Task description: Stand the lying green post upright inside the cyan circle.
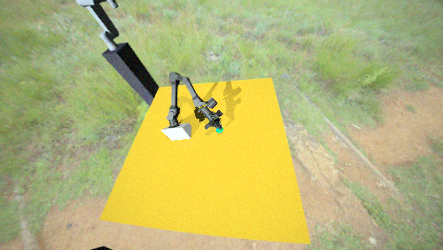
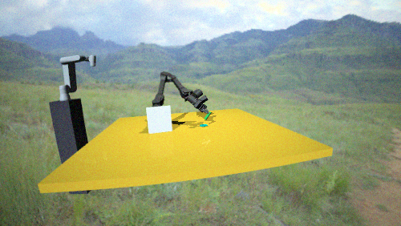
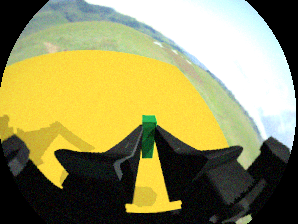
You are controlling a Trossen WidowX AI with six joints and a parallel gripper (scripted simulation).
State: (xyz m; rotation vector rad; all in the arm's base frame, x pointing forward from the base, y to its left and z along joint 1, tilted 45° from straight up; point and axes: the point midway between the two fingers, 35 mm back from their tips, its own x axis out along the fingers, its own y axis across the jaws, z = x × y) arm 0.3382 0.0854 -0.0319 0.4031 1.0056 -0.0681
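Now: gripper tip 4 cm past the cyan circle, 5 cm to the right of it and 10 cm above it. From my gripper tip the other things lie so: green post 1 cm behind, 2 cm below.
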